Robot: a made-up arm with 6 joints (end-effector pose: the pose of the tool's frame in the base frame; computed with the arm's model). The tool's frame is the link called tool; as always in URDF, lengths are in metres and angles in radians.
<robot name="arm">
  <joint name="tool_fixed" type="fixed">
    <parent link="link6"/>
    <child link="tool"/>
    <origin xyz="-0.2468 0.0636 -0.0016"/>
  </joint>
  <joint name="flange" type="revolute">
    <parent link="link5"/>
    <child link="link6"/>
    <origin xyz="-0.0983 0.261 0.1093"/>
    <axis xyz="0 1 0"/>
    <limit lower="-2.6" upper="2.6" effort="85" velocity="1"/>
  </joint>
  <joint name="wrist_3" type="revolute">
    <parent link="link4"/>
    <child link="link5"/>
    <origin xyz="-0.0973 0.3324 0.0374"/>
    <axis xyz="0 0 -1"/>
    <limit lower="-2.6" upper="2.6" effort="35" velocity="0.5"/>
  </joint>
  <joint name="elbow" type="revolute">
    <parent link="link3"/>
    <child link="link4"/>
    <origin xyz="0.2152 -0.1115 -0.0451"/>
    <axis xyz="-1 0 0"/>
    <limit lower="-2.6" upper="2.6" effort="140" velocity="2.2"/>
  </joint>
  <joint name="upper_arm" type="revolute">
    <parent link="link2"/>
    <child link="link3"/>
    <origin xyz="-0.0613 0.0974 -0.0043"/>
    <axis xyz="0 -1 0"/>
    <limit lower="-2.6" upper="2.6" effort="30" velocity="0.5"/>
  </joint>
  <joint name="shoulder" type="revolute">
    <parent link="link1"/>
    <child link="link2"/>
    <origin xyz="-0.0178 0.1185 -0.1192"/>
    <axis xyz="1 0 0"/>
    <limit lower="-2.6" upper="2.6" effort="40" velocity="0.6"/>
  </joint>
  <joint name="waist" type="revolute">
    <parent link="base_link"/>
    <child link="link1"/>
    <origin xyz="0 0 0.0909"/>
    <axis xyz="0 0 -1"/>
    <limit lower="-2.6" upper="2.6" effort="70" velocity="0.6"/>
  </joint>
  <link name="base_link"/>
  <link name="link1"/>
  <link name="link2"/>
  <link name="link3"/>
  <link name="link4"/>
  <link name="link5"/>
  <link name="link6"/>
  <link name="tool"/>
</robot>
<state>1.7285 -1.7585 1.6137 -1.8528 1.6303 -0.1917</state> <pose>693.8 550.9 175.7 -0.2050 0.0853 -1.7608</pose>
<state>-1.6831 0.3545 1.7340 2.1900 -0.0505 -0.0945</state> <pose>34.6 595.7 -258.4 -0.4134 -1.2571 -0.1070</pose>
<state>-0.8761 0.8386 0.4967 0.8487 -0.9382 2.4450</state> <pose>-590.6 465.6 223.0 -2.7679 0.8995 -1.4313</pose>
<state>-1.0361 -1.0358 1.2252 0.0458 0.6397 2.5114</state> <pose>-741.0 256.7 -261.3 -0.7676 0.9402 0.1115</pose>
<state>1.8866 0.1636 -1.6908 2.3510 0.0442 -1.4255</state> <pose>-248.0 631.4 -69.2 -0.0740 -0.0553 0.4665</pose>
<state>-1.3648 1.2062 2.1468 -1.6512 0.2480 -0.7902</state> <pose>-611.8 -489.6 -218.1 -2.9361 0.4117 -0.4029</pose>
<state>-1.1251 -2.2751 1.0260 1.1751 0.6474 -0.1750</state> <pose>610.4 347.1 -95.1 -2.7326 0.6303 2.8437</pose>
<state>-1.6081 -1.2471 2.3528 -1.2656 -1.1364 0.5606</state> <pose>308.5 -7.0 61.7 -0.6742 0.8445 -1.6720</pose>
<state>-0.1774 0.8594 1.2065 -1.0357 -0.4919 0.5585</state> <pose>-682.5 77.6 -109.7 1.6592 -1.3391 -0.3631</pose>
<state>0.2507 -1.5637 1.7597 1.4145 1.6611 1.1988</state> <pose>452.3 561.4 -458.4 3.0455 -1.3515 -3.0204</pose>
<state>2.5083 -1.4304 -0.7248 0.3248 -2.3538 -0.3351</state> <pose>-4.1 -78.4 82.6 1.5703 0.7208 -0.3221</pose>
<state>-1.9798 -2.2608 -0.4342 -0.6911 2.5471 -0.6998</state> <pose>-81.1 449.2 -60.8 1.7470 -0.2761 -2.2090</pose>
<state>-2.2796 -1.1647 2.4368 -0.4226 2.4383 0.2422</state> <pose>189.9 -756.0 -124.5 1.3501 -0.4001 1.9538</pose>
